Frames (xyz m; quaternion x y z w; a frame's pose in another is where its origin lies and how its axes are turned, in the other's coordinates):
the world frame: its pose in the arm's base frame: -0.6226 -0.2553 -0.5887 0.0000 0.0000 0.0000 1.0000
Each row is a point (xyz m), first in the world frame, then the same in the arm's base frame.
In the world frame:
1: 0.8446 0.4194 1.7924
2: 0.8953 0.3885 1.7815
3: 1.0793 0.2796 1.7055
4: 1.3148 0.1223 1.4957
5: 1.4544 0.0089 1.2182
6: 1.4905 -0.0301 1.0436
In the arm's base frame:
1: 0.2220 0.1641 1.2037
2: 0.2727 0.1332 1.1928
3: 0.4567 0.0243 1.1168
4: 0.6922 -0.1330 0.9070
5: 0.8318 -0.2464 0.6295
6: 0.8679 -0.2854 0.4549

